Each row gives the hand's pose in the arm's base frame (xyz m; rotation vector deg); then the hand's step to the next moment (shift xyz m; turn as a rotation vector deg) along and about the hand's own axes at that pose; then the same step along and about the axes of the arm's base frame.
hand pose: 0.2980 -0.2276 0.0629 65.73 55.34 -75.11
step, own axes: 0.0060 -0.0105 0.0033 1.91 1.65 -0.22
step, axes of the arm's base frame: -0.0104 -0.0036 -0.0060 1.77 -0.31 -1.78
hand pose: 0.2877 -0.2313 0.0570 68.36 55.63 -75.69
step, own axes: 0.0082 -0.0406 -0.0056 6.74 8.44 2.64
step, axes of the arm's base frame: -0.0391 0.0085 -0.0122 8.43 -4.72 -5.51
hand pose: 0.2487 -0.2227 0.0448 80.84 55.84 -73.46
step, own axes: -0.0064 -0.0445 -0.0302 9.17 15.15 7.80
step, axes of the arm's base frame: -0.0370 0.0395 0.0000 14.06 -11.33 -6.95
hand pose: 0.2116 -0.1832 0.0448 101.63 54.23 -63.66
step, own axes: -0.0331 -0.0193 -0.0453 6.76 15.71 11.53
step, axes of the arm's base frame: -0.0139 0.0430 0.0385 12.60 -15.34 -5.59
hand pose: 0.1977 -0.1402 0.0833 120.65 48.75 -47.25
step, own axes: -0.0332 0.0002 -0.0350 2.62 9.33 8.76
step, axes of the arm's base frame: -0.0091 0.0172 0.0442 6.13 -11.05 -3.31
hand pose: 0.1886 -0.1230 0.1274 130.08 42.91 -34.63
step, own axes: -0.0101 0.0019 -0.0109 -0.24 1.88 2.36
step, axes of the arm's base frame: -0.0038 0.0031 0.0142 0.55 -2.91 -0.61
